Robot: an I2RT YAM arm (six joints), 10 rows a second.
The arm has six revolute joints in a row. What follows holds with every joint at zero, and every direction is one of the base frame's. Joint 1 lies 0.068 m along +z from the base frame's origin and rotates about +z. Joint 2 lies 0.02 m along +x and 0.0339 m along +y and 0.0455 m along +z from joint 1 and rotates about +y. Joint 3 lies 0.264 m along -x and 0.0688 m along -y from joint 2 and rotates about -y. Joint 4 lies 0.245 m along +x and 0.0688 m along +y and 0.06 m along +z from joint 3 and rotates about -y. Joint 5 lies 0.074 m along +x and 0.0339 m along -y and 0.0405 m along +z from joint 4 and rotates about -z. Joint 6 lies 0.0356 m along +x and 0.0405 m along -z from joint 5 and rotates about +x. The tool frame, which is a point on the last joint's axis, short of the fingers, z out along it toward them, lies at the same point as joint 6; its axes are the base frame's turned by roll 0, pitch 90 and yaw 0 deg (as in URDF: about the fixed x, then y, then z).
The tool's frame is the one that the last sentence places.
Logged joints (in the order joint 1, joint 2, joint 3, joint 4, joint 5, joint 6), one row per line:
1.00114, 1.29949, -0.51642, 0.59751, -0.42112, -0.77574
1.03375, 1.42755, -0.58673, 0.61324, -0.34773, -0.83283
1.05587, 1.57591, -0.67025, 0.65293, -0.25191, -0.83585
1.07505, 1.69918, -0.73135, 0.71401, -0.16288, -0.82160
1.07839, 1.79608, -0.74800, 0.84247, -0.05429, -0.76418
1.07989, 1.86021, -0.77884, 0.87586, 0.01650, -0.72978
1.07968, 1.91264, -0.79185, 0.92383, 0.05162, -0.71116
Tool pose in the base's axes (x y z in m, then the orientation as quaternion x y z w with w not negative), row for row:
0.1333, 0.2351, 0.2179, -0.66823, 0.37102, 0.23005, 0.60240
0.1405, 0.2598, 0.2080, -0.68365, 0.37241, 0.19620, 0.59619
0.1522, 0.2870, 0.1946, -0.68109, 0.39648, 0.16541, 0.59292
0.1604, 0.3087, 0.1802, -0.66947, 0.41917, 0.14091, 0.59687
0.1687, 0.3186, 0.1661, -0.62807, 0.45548, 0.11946, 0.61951
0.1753, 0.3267, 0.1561, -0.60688, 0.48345, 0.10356, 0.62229
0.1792, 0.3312, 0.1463, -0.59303, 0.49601, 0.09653, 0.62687
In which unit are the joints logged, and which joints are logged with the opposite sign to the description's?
The joints are logged in radians. Opposite sign: joint 3.
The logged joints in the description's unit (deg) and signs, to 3 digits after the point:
57.361, 74.455, 29.589, 34.235, -24.128, -44.447
59.230, 81.793, 33.617, 35.136, -19.923, -47.718
60.497, 90.293, 38.402, 37.410, -14.433, -47.891
61.596, 97.356, 41.903, 40.910, -9.332, -47.074
61.787, 102.908, 42.857, 48.270, -3.111, -43.784
61.873, 106.582, 44.624, 50.183, 0.945, -41.813
61.861, 109.586, 45.370, 52.932, 2.958, -40.746

